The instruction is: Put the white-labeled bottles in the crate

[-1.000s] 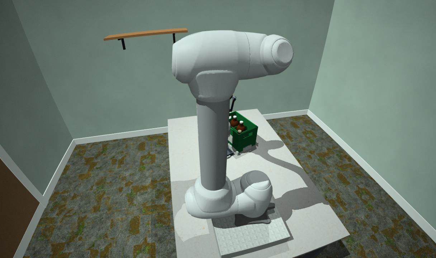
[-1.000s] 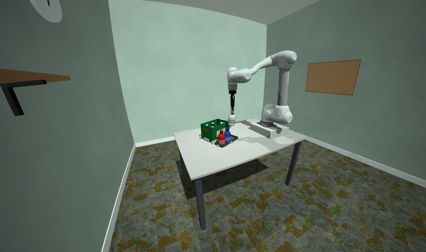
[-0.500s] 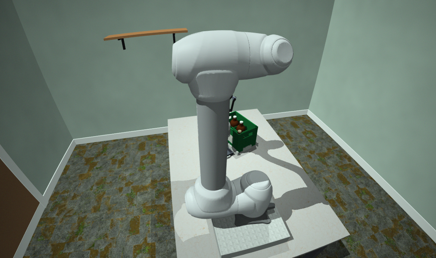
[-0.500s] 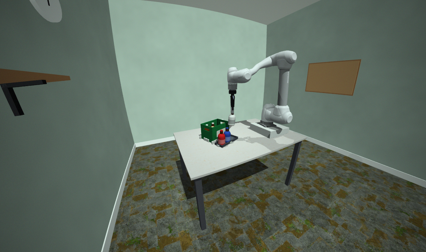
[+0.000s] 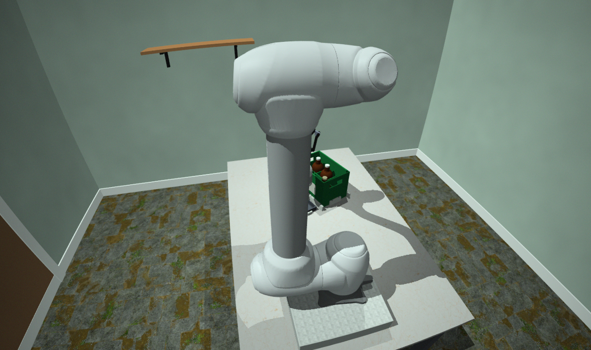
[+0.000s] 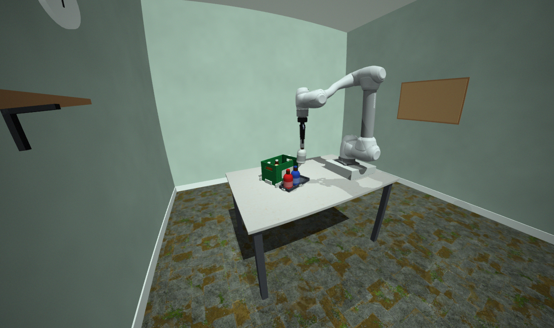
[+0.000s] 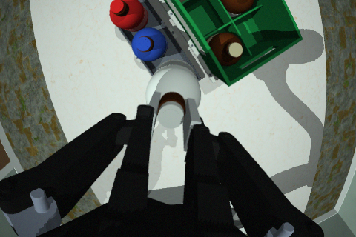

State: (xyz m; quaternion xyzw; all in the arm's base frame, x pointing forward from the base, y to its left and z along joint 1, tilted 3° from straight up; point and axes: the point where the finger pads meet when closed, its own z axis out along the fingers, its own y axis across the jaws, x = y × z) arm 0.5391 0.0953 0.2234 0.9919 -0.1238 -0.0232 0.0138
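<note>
Now: hand 9 cm above the white-labeled bottle. Also, from my hand: blue bottle: 7 cm ahead, 5 cm to the left, 25 cm below; then red bottle: 15 cm ahead, 9 cm to the left, 25 cm below; then green crate: 16 cm ahead, 11 cm to the right, 25 cm below.
</note>
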